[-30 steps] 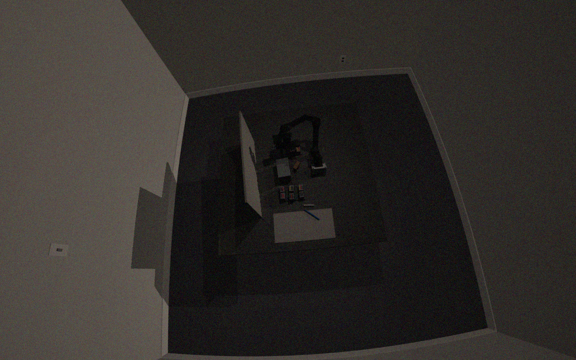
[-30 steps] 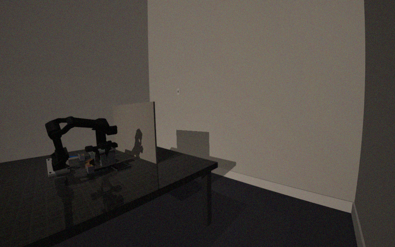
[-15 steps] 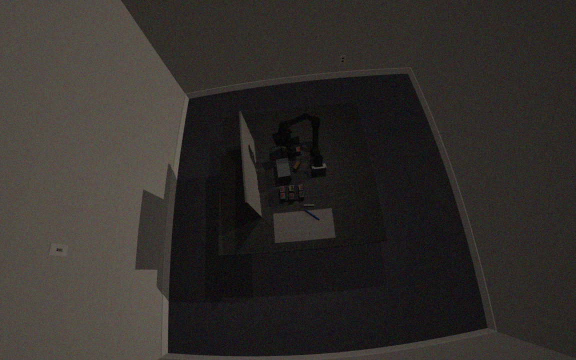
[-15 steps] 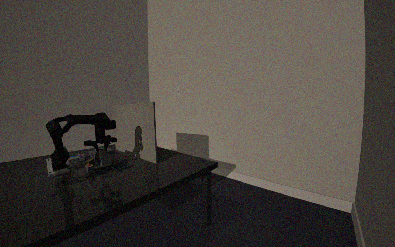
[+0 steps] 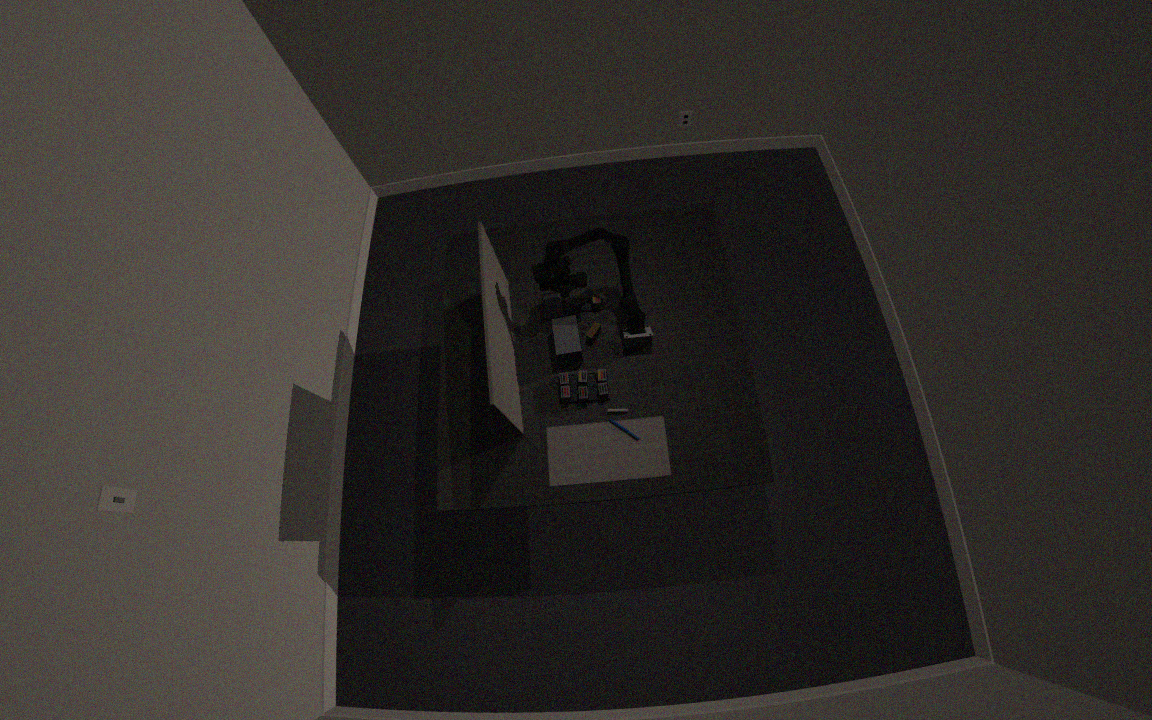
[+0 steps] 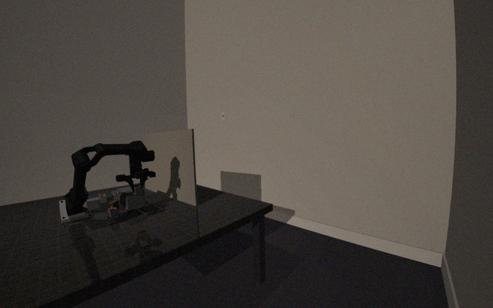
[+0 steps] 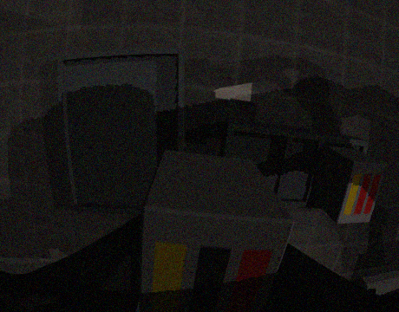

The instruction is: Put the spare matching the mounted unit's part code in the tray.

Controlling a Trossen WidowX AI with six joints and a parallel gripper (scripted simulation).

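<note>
Now: the shallow rectangular tray 60 mm ahead of my gripper tip, 10 mm to the right of it and 110 mm below it. The rest, counted from my gripper tip: white spare block 20 mm above; then white upright panel 250 mm ahead, 190 mm to the left, 110 mm above; then grey mounted unit 20 mm ahead, 190 mm to the left, 70 mm below.
</note>
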